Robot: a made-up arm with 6 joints. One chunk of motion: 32 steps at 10 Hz.
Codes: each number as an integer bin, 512 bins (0 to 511) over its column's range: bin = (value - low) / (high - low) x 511, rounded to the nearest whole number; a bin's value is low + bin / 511 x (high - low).
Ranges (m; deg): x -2..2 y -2..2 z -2..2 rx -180..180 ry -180..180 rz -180..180
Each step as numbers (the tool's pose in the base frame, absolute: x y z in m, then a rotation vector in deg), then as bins.
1 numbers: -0.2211 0.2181 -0.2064 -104.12 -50.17 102.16
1 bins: 227 283 229 108 184 401
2 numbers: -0.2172 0.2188 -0.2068 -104.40 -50.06 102.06
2 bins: 228 283 229 107 184 400
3 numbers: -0.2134 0.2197 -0.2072 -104.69 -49.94 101.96
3 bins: 228 284 229 107 185 400
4 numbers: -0.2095 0.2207 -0.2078 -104.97 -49.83 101.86
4 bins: 229 284 229 107 185 400
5 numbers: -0.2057 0.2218 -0.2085 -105.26 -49.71 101.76
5 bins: 229 284 229 106 185 400
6 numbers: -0.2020 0.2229 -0.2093 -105.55 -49.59 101.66
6 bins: 230 284 229 106 185 400
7 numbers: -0.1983 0.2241 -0.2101 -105.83 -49.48 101.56
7 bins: 230 284 229 105 185 400
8 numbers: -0.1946 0.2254 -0.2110 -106.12 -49.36 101.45
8 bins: 231 284 229 105 185 400
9 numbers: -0.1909 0.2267 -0.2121 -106.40 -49.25 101.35
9 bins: 231 284 228 104 186 399
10 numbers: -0.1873 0.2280 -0.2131 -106.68 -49.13 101.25
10 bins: 232 285 228 104 186 399
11 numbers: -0.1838 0.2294 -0.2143 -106.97 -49.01 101.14
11 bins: 232 285 228 104 186 399
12 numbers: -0.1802 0.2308 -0.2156 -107.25 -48.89 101.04
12 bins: 232 285 228 103 186 399
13 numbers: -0.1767 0.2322 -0.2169 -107.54 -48.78 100.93
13 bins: 233 285 228 103 186 399
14 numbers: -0.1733 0.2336 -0.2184 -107.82 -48.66 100.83
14 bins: 233 285 228 102 186 399
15 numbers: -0.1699 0.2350 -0.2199 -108.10 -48.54 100.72
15 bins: 234 286 227 102 187 398
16 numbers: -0.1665 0.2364 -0.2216 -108.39 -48.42 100.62
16 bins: 234 286 227 102 187 398
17 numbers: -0.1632 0.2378 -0.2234 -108.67 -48.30 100.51
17 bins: 235 286 227 101 187 398
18 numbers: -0.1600 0.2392 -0.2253 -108.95 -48.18 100.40
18 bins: 235 286 227 101 187 398
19 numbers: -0.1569 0.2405 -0.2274 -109.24 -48.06 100.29
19 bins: 235 286 226 100 187 398
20 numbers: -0.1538 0.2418 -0.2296 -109.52 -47.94 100.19
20 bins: 236 286 226 100 187 398
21 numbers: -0.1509 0.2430 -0.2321 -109.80 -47.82 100.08
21 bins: 236 287 226 100 188 398
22 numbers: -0.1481 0.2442 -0.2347 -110.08 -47.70 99.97
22 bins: 237 287 226 99 188 397
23 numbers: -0.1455 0.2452 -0.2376 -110.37 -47.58 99.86
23 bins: 237 287 225 99 188 397
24 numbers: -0.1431 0.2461 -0.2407 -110.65 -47.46 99.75
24 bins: 237 287 225 98 188 397
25 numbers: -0.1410 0.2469 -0.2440 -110.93 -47.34 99.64
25 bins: 237 287 224 98 188 397
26 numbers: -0.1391 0.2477 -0.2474 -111.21 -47.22 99.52
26 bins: 238 287 224 98 188 397
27 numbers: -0.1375 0.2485 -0.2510 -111.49 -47.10 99.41
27 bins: 238 287 223 97 189 397
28 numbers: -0.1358 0.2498 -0.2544 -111.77 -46.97 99.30
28 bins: 238 287 223 97 189 396
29 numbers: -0.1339 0.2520 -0.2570 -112.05 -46.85 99.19
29 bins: 238 288 223 96 189 396
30 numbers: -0.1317 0.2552 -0.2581 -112.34 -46.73 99.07
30 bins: 239 288 223 96 189 396
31 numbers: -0.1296 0.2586 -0.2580 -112.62 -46.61 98.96
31 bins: 239 289 223 96 189 396
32 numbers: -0.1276 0.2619 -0.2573 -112.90 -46.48 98.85
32 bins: 239 289 223 95 190 396
